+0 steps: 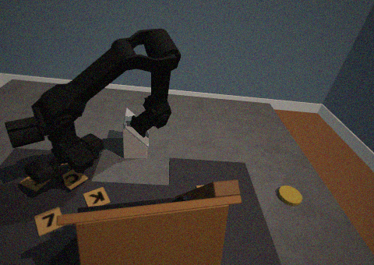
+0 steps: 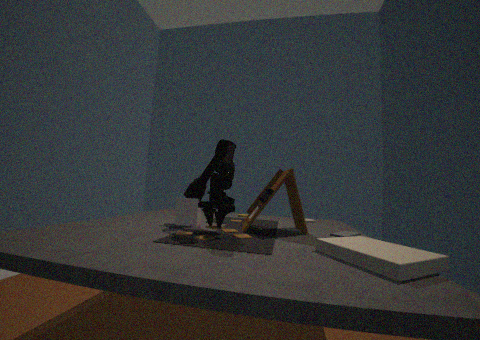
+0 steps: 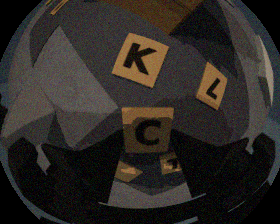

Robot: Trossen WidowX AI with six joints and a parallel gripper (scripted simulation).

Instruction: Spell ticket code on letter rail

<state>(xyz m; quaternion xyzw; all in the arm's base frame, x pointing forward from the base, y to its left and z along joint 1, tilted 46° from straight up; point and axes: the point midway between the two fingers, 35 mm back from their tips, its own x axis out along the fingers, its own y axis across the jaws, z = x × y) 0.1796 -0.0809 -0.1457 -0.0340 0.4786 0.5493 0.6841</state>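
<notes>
The tile is 100 mm behind my gripper tip, 60 mm to the right of it and 20 mm below it. Also, from my gripper tip: dark mat (160 mm to the left, 20 mm below, 20 mm ahead); ticket (190 mm to the left, 140 mm ahead, 60 mm above); long white slab (540 mm ahead, 180 mm to the right, 10 mm below).
</notes>
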